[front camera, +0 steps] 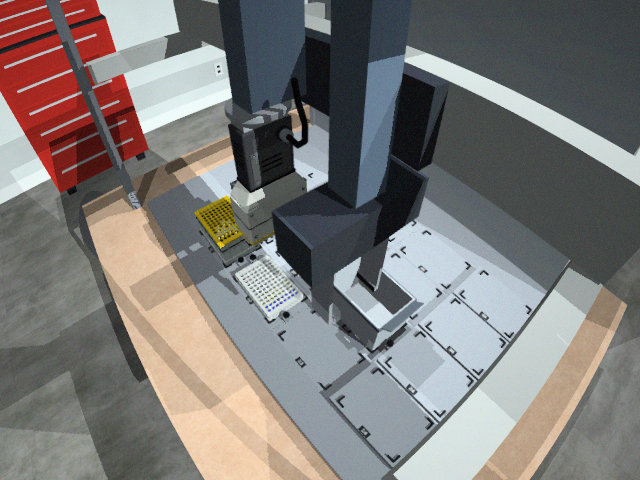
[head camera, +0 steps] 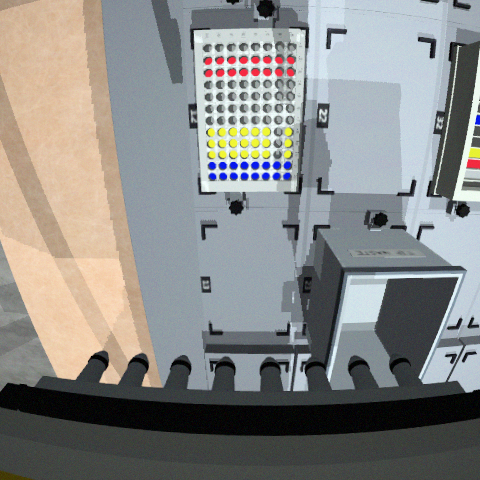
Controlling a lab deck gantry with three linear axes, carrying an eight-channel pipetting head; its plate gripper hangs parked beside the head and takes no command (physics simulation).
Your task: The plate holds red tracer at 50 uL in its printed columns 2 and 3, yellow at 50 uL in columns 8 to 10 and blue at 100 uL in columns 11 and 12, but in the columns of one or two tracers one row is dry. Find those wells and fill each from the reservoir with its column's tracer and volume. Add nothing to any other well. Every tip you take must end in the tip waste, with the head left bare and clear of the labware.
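Observation:
The plate (front camera: 287, 304) (head camera: 250, 186) shows full lines of red in columns 2 and 3 and of blue in 11 and 12. In yellow columns 8 to 10, the wells second from the right in the head view are dark and dry. The pipetting head (front camera: 250, 217) is behind the right part of the yellow tip rack (front camera: 222, 244); its nozzles (head camera: 247, 369) are bare. The reservoir (head camera: 452, 130) is cut off at the right edge. The tip waste (front camera: 361, 322) (head camera: 360, 240) is an open grey bin. The parked gripper (front camera: 373, 271) hangs in front of the waste's opening; its fingers cannot be made out.
A dark gantry column (front camera: 348, 103) with a wide box (front camera: 320, 222) at its foot stands beside the head and hides part of the deck. Black clamp knobs (front camera: 285, 314) (head camera: 236, 207) stand near the labware. A dark back wall (front camera: 516, 170) bounds the deck.

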